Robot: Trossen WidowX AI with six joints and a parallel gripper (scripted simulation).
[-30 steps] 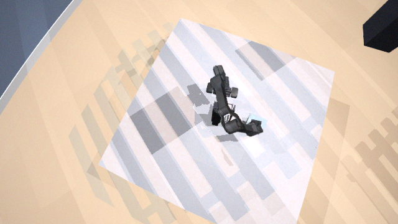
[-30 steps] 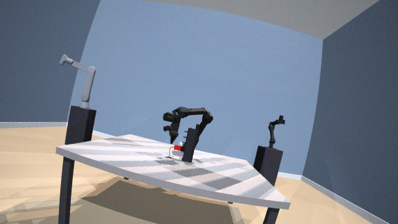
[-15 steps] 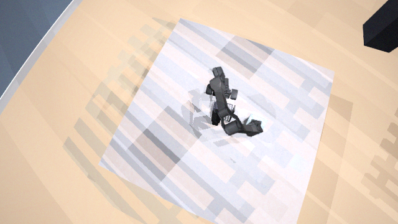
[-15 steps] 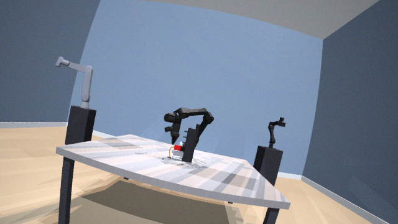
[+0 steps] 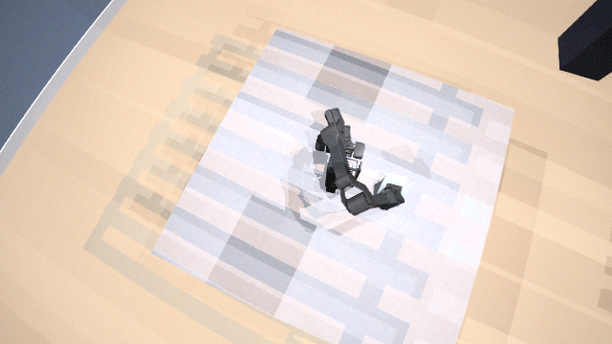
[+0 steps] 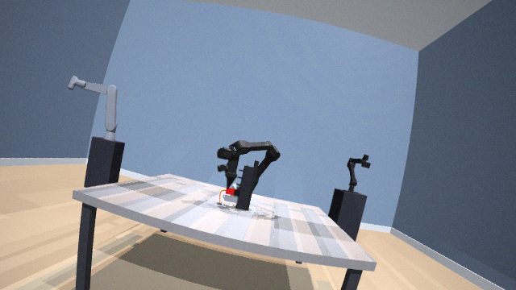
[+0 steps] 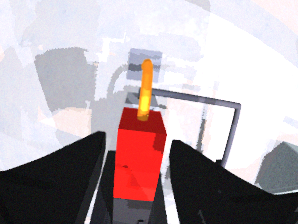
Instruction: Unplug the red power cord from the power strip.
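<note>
The red plug is 1 cm behind my gripper tip, 3 cm to the left of it and 1 cm below it. Round my gripper tip: black strip 11 cm to the left, 2 cm above.
</note>
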